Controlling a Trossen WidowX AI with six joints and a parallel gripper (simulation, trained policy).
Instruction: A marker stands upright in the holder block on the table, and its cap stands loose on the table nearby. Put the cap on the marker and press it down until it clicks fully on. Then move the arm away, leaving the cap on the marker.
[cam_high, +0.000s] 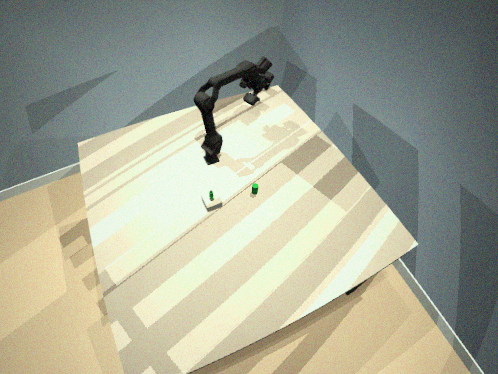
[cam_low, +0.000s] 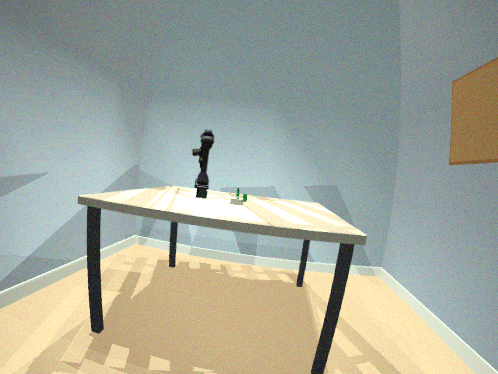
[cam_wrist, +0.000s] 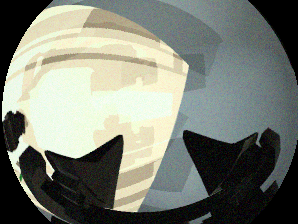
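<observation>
My gripper tip is 40 cm short of the green cap, 24 cm to the left of it and 18 cm above it. Also, from my gripper tip: pale holder block 37 cm ahead, 44 cm to the right, 19 cm below.
</observation>
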